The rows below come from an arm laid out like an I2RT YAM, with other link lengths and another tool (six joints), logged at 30 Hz.
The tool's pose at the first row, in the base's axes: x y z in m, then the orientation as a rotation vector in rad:
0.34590 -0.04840 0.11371 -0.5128 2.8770 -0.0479
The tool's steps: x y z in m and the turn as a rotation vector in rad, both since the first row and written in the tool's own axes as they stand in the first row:
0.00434 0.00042 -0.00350 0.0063 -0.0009 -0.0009
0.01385 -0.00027 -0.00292 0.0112 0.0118 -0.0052
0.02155 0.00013 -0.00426 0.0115 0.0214 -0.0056
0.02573 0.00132 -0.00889 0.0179 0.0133 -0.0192
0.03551 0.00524 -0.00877 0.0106 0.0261 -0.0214
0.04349 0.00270 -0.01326 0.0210 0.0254 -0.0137
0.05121 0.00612 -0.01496 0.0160 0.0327 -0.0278
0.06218 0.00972 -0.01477 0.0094 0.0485 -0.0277
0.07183 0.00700 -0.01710 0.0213 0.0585 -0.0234
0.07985 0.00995 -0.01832 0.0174 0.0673 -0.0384
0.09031 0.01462 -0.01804 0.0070 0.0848 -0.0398
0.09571 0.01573 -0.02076 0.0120 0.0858 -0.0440
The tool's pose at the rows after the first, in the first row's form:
0.34102 -0.04952 0.11619 -0.5128 2.8748 -0.0568
0.33267 -0.05345 0.11370 -0.5196 2.8853 -0.0681
0.32520 -0.05574 0.11337 -0.5213 2.8944 -0.0712
0.31995 -0.05609 0.11694 -0.5388 2.8820 -0.0804
0.30970 -0.05578 0.11451 -0.5450 2.8952 -0.0738
0.30227 -0.06095 0.11741 -0.5317 2.8946 -0.0874
0.29368 -0.06041 0.11722 -0.5541 2.8989 -0.0845
0.28246 -0.06081 0.11450 -0.5573 2.9155 -0.0793
0.27404 -0.06671 0.11496 -0.5500 2.9241 -0.0988
0.26543 -0.06671 0.11428 -0.5738 2.9293 -0.0981
0.25434 -0.06593 0.11150 -0.5802 2.9478 -0.0882
0.24843 -0.06677 0.11295 -0.5856 2.9467 -0.0965

